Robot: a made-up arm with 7 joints.
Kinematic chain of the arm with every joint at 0, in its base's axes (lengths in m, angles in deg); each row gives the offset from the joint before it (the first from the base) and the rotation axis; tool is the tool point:
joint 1: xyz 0 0 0.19 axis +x
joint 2: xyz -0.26 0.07 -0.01 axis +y
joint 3: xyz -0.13 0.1 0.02 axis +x
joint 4: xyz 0 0 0.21 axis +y
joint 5: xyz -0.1 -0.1 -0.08 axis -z
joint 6: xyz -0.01 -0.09 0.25 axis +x
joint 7: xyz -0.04 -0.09 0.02 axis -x
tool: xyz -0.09 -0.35 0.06
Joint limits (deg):
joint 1: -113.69..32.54
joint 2: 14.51..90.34
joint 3: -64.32..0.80
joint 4: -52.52..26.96
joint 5: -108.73..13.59
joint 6: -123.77..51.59
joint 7: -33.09..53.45
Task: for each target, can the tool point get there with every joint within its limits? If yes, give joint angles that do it. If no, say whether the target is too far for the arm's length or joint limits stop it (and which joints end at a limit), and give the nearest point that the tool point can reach.
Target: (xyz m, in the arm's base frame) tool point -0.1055 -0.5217 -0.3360
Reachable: no: joint limits stop it (at a limit: joint 2, joint 3, joint 5) | nearest point 0.0020 -0.4519 -0.2657 | short by 0.146 m
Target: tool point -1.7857 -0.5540 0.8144
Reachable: no: too far | nearest point -0.9233 -0.3647 0.6069 | short by 0.907 m
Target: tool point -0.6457 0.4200 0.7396
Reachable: yes | joints 10.68 39.23 -48.48 -41.94 -6.68 -99.97 46.53
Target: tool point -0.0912 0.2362 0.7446
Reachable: yes | joints -31.07 29.38 -48.42 -42.76 -24.59 11.85 -25.09
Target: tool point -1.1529 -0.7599 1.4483
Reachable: no: too far | nearest point -0.7104 -0.3717 0.9449 | short by 0.775 m
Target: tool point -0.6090 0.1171 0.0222
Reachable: no: joint limits stop it (at a limit: joint 3, joint 4, joint 6, joint 7) | nearest point -0.7461 0.1658 -0.0476 | short by 0.161 m
